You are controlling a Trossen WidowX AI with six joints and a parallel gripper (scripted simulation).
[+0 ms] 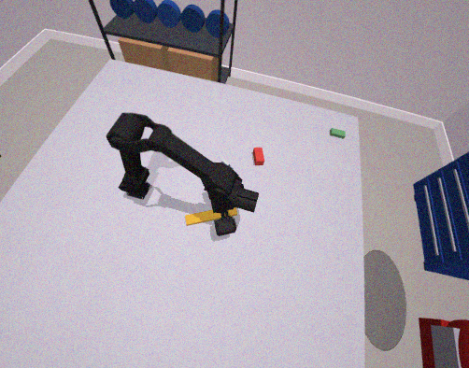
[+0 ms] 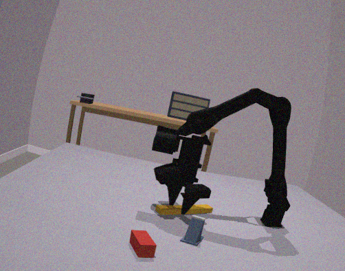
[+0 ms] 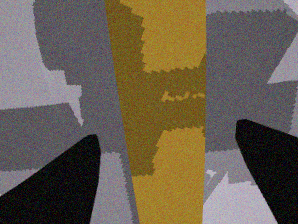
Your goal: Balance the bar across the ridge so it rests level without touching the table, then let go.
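The yellow bar lies 3 cm behind my gripper tip and 1 cm to the right of it. The rest, counted from my gripper tip: green block 43 cm ahead, 52 cm to the left; then red block 9 cm ahead, 28 cm to the left, 1 cm above.
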